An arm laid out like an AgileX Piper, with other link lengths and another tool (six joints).
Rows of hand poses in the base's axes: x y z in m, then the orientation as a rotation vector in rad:
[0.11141 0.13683 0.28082 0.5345 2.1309 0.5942]
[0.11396 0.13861 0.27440 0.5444 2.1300 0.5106]
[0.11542 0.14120 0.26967 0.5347 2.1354 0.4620]
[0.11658 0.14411 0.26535 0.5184 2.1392 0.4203]
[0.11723 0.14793 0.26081 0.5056 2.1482 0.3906]
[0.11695 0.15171 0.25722 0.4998 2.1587 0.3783]
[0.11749 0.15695 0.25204 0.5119 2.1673 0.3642]
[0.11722 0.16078 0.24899 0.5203 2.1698 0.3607]
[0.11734 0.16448 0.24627 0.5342 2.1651 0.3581]
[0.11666 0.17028 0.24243 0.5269 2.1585 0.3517]
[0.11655 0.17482 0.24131 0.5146 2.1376 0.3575]
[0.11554 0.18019 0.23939 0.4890 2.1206 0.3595]
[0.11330 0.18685 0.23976 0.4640 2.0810 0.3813]
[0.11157 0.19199 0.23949 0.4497 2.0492 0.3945]
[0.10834 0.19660 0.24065 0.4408 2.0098 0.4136]
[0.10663 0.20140 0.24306 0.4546 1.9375 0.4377]
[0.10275 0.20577 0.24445 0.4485 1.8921 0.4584]
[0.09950 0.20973 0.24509 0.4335 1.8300 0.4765]
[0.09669 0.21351 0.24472 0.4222 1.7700 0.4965]
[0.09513 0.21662 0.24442 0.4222 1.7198 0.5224]
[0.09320 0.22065 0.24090 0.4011 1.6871 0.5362]
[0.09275 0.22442 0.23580 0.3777 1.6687 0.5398]
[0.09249 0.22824 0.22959 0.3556 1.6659 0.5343]
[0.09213 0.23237 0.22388 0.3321 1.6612 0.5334]
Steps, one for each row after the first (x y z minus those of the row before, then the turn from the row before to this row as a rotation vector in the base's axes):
[0.00255 0.00178 -0.00642 -0.0564 0.0041 -0.0383]
[0.00146 0.00259 -0.00473 -0.0387 0.0040 -0.0103]
[0.00116 0.00291 -0.00432 -0.0362 0.0009 -0.0037]
[0.00065 0.00382 -0.00454 -0.0262 0.0066 0.0000]
[-0.00028 0.00378 -0.00359 -0.0109 0.0091 0.0022]
[0.00054 0.00524 -0.00518 -0.0054 0.0121 -0.0109]
[-0.00027 0.00383 -0.00305 0.0007 0.0048 -0.0062]
[0.00012 0.00370 -0.00272 0.0032 -0.0006 -0.0115]
[-0.00068 0.00580 -0.00384 -0.0076 -0.0077 0.0008]
[-0.00011 0.00454 -0.00112 -0.0012 -0.0234 0.0048]
[-0.00101 0.00537 -0.00192 -0.0090 -0.0228 0.0135]
[-0.00224 0.00666 0.00037 0.0052 -0.0453 0.0150]
[-0.00173 0.00514 -0.00027 0.0036 -0.0346 0.0067]
[-0.00323 0.00461 0.00116 0.0104 -0.0406 0.0038]
[-0.00171 0.00480 0.00241 0.0253 -0.0659 -0.0176]
[-0.00388 0.00437 0.00139 0.0134 -0.0455 0.0013]
[-0.00325 0.00396 0.00064 0.0085 -0.0635 0.0014]
[-0.00281 0.00378 -0.00037 0.0121 -0.0604 0.0009]
[-0.00156 0.00311 -0.00030 0.0218 -0.0480 0.0001]
[-0.00193 0.00403 -0.00352 0.0009 -0.0373 0.0115]
[-0.00045 0.00377 -0.00510 -0.0087 -0.0242 0.0112]
[-0.00026 0.00382 -0.00621 -0.0158 -0.0090 0.0094]
[-0.00036 0.00413 -0.00571 -0.0133 -0.0111 0.0125]

